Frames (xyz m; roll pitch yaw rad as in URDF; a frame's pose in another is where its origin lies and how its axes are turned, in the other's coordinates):
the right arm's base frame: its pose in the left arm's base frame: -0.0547 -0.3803 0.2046 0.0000 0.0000 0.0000
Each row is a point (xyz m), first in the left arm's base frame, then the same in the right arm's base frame.
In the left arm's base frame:
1: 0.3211 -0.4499 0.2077
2: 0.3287 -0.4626 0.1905
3: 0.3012 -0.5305 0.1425
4: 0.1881 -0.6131 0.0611
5: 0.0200 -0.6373 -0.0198
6: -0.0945 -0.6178 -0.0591
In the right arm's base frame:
1: 0.3758 -0.0696 0.0031
2: 0.3834 -0.0823 -0.0141
3: 0.3559 -0.1502 -0.0621
4: 0.2428 -0.2328 -0.1435
5: 0.0747 -0.2570 -0.2244
6: -0.0398 -0.2375 -0.2637

